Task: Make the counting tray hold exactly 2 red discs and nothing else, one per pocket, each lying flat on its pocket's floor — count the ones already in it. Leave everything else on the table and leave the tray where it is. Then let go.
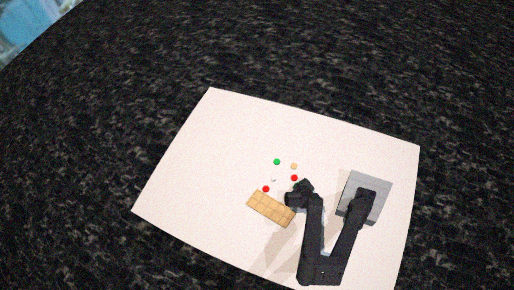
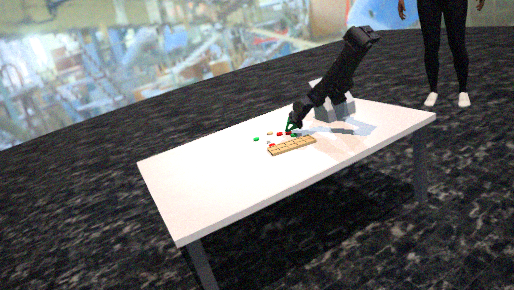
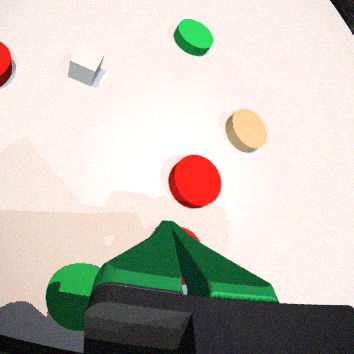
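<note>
The tan counting tray (image 1: 270, 208) (image 2: 291, 144) lies on the white table (image 1: 212, 161), and its pockets look empty. One red disc (image 1: 265, 189) (image 2: 272, 144) (image 3: 3, 63) lies just beyond the tray's far corner. A second red disc (image 1: 294, 177) (image 2: 279, 133) (image 3: 194, 180) lies further right. A third red disc (image 3: 190, 234) (image 2: 288, 133) lies flat on the table under my green fingers, mostly hidden. My gripper (image 3: 165, 230) (image 2: 288, 130) is low over it with the fingertips pressed together, shut on nothing.
A green disc (image 1: 276, 161) (image 2: 256, 139) (image 3: 193, 36), a tan disc (image 1: 294, 166) (image 2: 269, 133) (image 3: 246, 130) and a small white cube (image 1: 273, 179) (image 3: 84, 68) lie beyond. Another green disc (image 3: 68, 291) (image 2: 294, 134) lies beside my fingers. The grey arm base (image 1: 365, 184) stands at the right.
</note>
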